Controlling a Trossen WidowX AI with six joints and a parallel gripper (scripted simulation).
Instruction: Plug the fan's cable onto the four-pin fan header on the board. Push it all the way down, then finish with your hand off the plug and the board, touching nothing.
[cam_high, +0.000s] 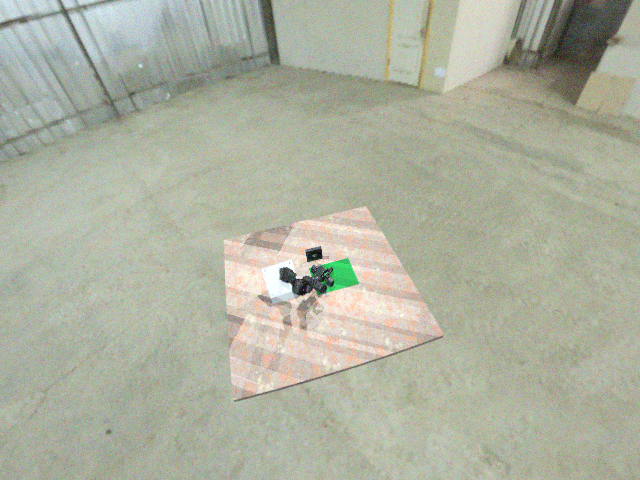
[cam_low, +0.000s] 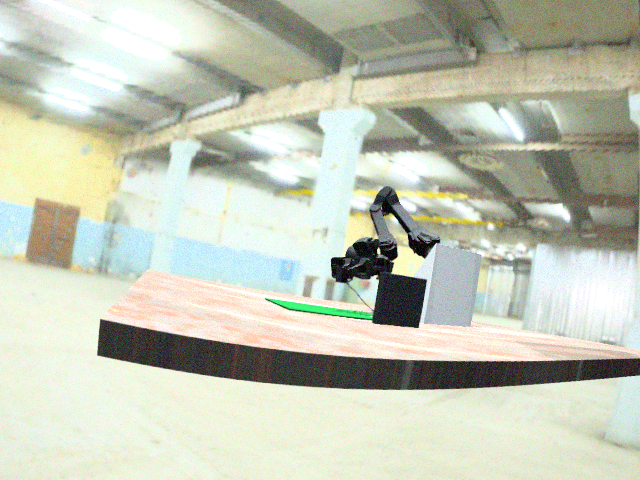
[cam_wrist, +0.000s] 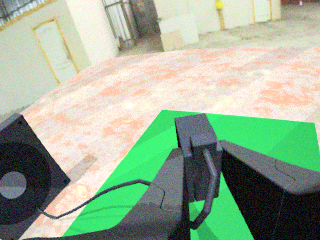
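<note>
My gripper tip is now 12 cm above the green board, 3 cm short of it and 2 cm to the right of it. The rest, counted from my gripper tip: dark fan plug: 1 cm below; white fan header: 11 cm below, 8 cm to the left, 8 cm behind; black fan: 21 cm to the left, 8 cm behind, 5 cm below.
</note>
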